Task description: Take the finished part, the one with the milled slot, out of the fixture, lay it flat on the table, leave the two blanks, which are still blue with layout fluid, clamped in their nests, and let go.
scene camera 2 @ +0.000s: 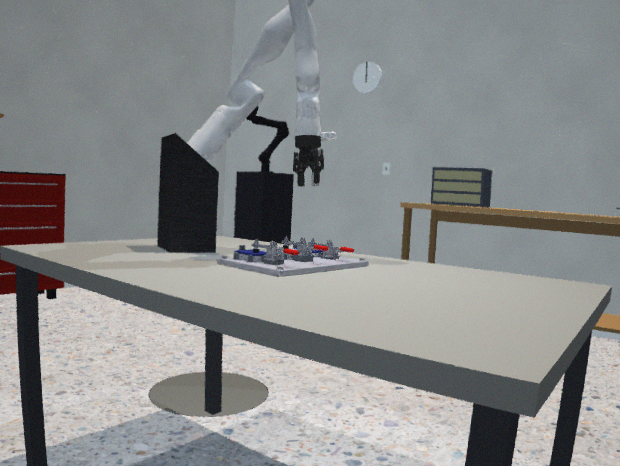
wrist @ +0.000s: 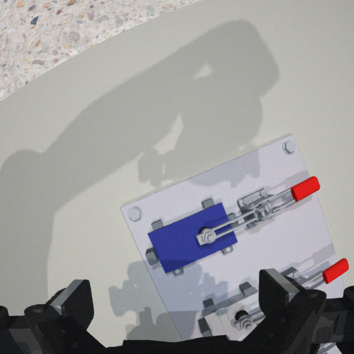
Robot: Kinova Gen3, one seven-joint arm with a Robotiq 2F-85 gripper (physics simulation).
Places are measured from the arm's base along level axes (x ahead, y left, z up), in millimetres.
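Pixels of known places: gripper, fingertip midpoint: (scene camera 2: 308, 186); arm's base, origin of the base link: (scene camera 2: 193, 159).
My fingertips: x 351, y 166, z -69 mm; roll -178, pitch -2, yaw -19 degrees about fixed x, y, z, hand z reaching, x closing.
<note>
Ahead of a thing's pixels: the offset from my fingertips to its top centre. Level surfaces: height alone.
In the wrist view, a blue blank (wrist: 175, 250) sits in its nest on the light fixture plate (wrist: 305, 235) (scene camera 2: 280, 272), under a toggle clamp with a red handle (wrist: 305, 188). Beside it, near the lower edge, a light grey part (wrist: 218, 321) sits in a second nest, under a clamp with a red handle (wrist: 335, 270). It is partly hidden by my right finger and the frame's edge; its slot cannot be made out. In the scene view, two blue blanks @[32 mm ahead, 231 mm right, 179 mm down] (scene camera 2: 244, 252) @[25 mm ahead, 11 mm right, 184 mm down] (scene camera 2: 316, 251) show among the clamps. My gripper (scene camera 2: 308, 181) (wrist: 174, 294) is open and empty, pointing down high above the fixture.
The fixture stands on the grey table @[215 mm down] (scene camera 2: 400, 310), with several clamps rising from it and red handles sticking out sideways. A black pedestal (scene camera 2: 187, 200) stands behind it to the left. Bolt heads (wrist: 289, 147) (wrist: 134, 214) mark two plate corners. Arm shadows fall across the table.
</note>
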